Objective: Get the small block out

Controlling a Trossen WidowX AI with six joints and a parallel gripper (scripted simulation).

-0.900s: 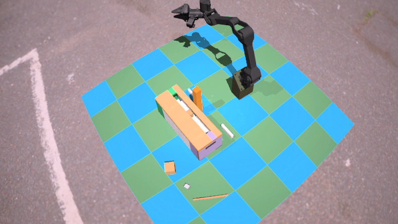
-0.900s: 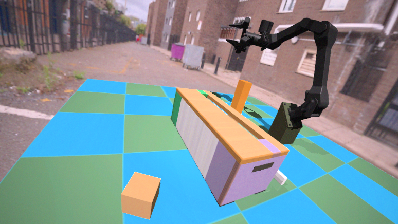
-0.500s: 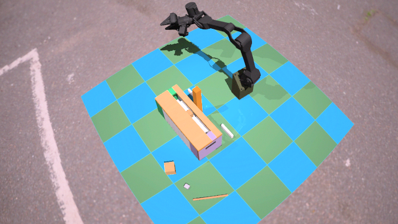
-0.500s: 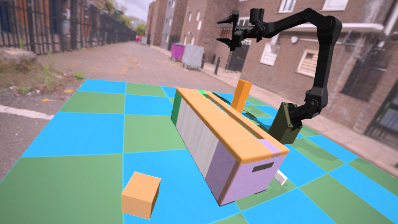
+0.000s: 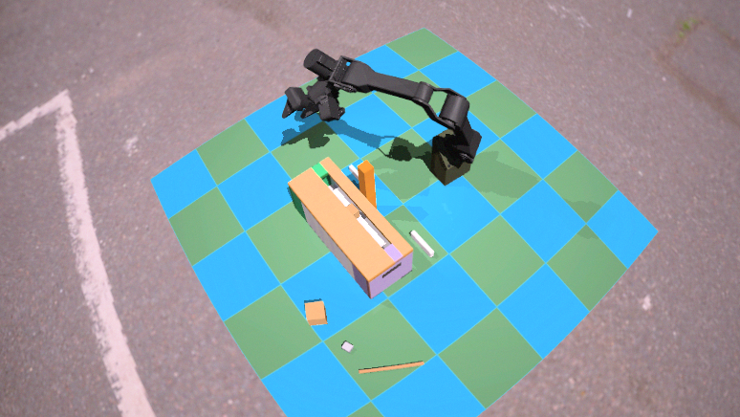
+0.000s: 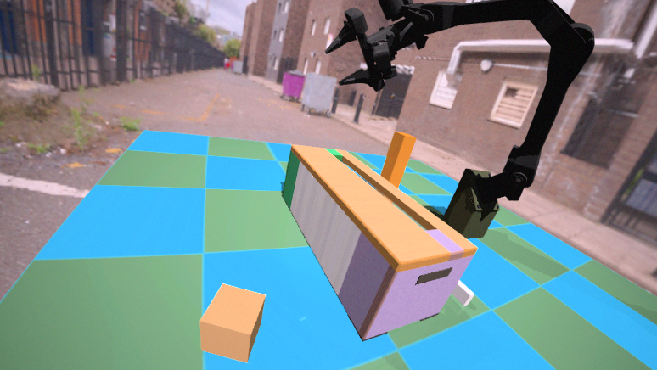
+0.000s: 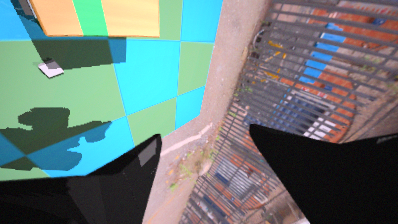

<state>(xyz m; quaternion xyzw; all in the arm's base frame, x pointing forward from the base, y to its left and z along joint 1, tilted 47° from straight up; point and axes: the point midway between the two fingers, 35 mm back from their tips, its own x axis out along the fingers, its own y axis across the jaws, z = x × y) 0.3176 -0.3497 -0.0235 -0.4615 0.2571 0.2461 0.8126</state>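
Right now my gripper tip is 220 mm to the right of the block and 220 mm above it. Round my gripper tip: box: 250 mm below, 240 mm to the left, 20 mm behind; then thin wooden stick: 620 mm to the left, 300 mm below, 200 mm ahead.
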